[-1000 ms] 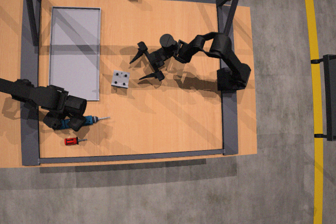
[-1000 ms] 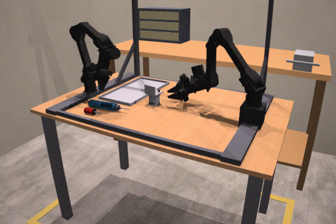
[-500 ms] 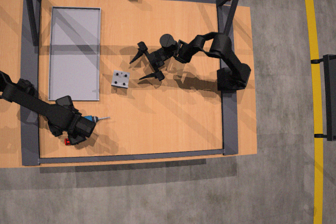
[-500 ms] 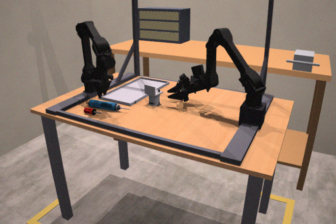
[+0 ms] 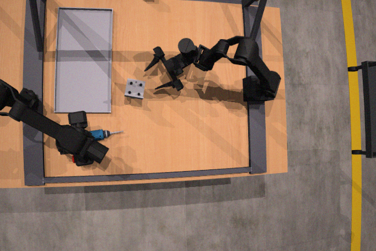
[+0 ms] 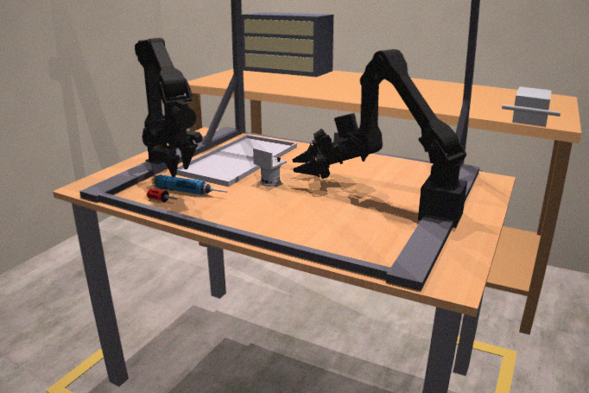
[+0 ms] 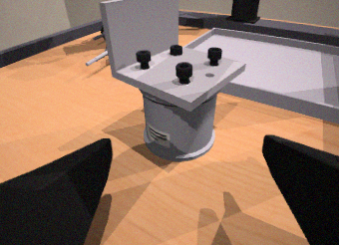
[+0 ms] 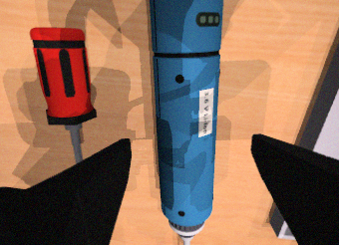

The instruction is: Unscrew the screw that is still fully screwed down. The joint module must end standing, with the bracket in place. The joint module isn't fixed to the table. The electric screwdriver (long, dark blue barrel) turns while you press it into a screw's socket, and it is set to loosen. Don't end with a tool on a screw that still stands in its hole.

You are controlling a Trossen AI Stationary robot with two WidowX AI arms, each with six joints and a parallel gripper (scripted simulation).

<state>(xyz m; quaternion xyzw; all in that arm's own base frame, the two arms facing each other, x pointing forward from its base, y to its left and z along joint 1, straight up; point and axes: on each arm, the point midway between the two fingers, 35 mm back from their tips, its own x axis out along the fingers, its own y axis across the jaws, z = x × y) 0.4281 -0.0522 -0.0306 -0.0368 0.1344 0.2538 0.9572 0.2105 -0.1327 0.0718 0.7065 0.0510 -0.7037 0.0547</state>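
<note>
My left hand is 50 mm short of the grey cylinder, 90 mm to the left of it and 30 mm above it. From my left hand the other things lie so: l-shaped bracket 50 mm ahead, 90 mm to the right, 10 mm above; bit 210 mm ahead, 160 mm to the right, 40 mm below; shallow grey tray 90 mm behind, 280 mm to the right, 60 mm below.
</note>
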